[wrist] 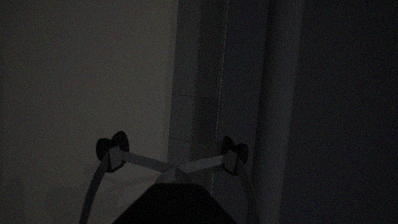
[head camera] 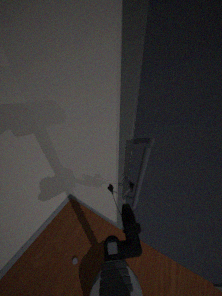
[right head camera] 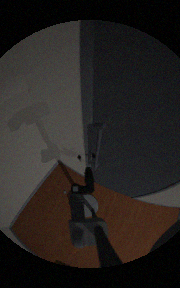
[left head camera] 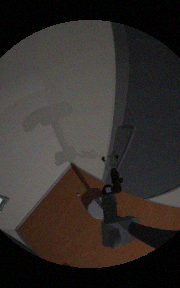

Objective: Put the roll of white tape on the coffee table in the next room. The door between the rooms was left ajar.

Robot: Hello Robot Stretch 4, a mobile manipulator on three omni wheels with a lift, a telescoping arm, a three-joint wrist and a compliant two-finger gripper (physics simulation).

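Where they show: gripper, fingertip midpoint: (wrist: pixel 173 146) (head camera: pixel 120 183) (right head camera: pixel 85 153) (left head camera: pixel 109 155); robot's base, link origin: (right head camera: pixel 85 204) (left head camera: pixel 99 206).
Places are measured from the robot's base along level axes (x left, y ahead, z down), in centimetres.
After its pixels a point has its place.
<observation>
The dark blue-grey door (head camera: pixel 182 115) {x -25.3, y 40.8, z -139.1 cm} (left head camera: pixel 155 120) {x -28.7, y 38.4, z -136.4 cm} (right head camera: pixel 135 110) {x -30.6, y 37.0, z -140.6 cm} (wrist: pixel 350 110) {x -23.7, y 41.9, z -100.1 cm} fills the right side of the views, beside a lighter frame strip. A long upright handle bar (head camera: pixel 144 170) {x -16.0, y 38.7, z -116.4 cm} (left head camera: pixel 128 145) {x -15.7, y 38.7, z -117.3 cm} (right head camera: pixel 99 145) {x -16.5, y 38.8, z -116.2 cm} (wrist: pixel 281 100) {x -15.5, y 38.7, z -100.4 cm} runs along it near that strip. My gripper (head camera: pixel 121 186) {x -7.8, y 48.4, z -94.1 cm} (left head camera: pixel 110 158) {x -7.8, y 48.4, z -94.1 cm} (right head camera: pixel 86 157) (wrist: pixel 173 146) {x -7.8, y 48.4, z -94.1 cm} is open and empty, its fingertips apart in front of the strip, left of the bar. I cannot tell how far the door stands open. The roll of white tape and the coffee table cannot be made out.
A pale wall (head camera: pixel 60 75) {x 17.9, y 71.1, z -149.0 cm} (left head camera: pixel 65 75) {x 22.5, y 74.3, z -159.1 cm} (right head camera: pixel 45 75) {x 18.0, y 71.1, z -158.7 cm} (wrist: pixel 85 75) {x 10.2, y 65.6, z -102.2 cm} with my arm's shadow stands left. A pale round object (left head camera: pixel 96 210) {x 6.3, y -4.4, z -18.7 cm} (right head camera: pixel 91 204) {x -10.0, y 0.5, z -18.7 cm} is on the brown wooden floor (head camera: pixel 45 260) {x 69.8, y 28.5, z 2.7 cm} (left head camera: pixel 45 230) {x 106.4, y -66.6, z 2.7 cm} (right head camera: pixel 40 220) {x 93.6, y -45.1, z 2.7 cm} beneath the arm. A small pale round thing (head camera: pixel 75 260) {x 38.0, y 26.1, z 0.3 cm} lies nearby.
</observation>
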